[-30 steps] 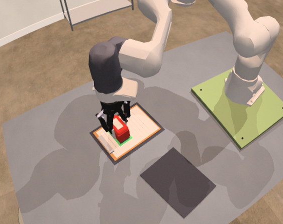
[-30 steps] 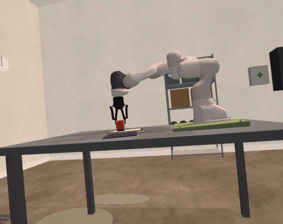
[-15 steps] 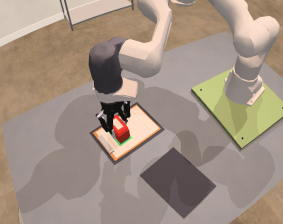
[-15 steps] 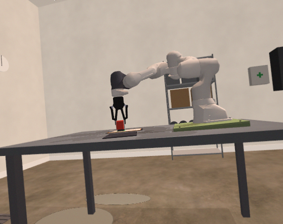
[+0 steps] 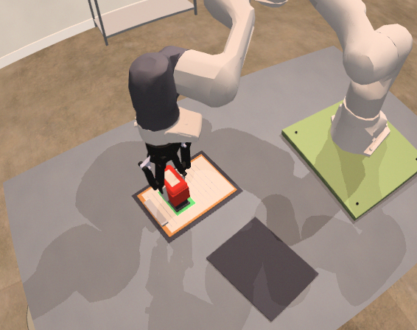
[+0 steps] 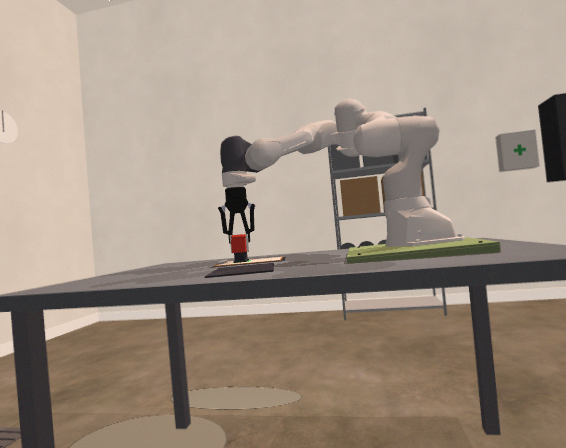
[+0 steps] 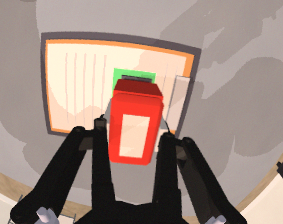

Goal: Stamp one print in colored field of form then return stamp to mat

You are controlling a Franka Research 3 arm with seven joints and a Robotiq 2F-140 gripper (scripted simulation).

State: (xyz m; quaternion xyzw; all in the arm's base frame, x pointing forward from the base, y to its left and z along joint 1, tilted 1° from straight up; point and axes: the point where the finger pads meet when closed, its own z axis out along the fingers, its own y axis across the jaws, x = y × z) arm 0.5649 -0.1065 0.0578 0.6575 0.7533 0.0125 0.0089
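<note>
The red stamp lies 2 cm below my hand. Round my hand: form (6 cm below, 2 cm behind).
</note>
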